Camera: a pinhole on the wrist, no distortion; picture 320 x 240 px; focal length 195.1 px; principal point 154.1 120.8 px. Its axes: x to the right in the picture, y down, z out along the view. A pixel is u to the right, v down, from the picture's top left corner.
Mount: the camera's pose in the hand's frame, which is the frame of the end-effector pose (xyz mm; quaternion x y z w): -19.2 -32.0 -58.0 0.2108 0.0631 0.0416 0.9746
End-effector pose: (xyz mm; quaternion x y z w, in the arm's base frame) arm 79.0 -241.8 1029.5 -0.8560 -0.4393 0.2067 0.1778
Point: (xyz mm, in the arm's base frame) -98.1 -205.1 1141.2
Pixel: outside the picture
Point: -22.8 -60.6 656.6
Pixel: 222 223
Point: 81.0 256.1 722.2
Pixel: outside the picture
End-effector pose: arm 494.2 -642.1 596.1 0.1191 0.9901 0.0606 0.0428
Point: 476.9 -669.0 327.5
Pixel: 161 184
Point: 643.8 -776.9 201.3
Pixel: 69 161
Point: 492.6 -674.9 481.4
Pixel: 156 188
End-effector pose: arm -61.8 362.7 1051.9 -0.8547 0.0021 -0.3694 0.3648
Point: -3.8 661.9 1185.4
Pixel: 162 30
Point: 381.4 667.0 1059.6
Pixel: 225 169
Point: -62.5 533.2 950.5
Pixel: 34 188
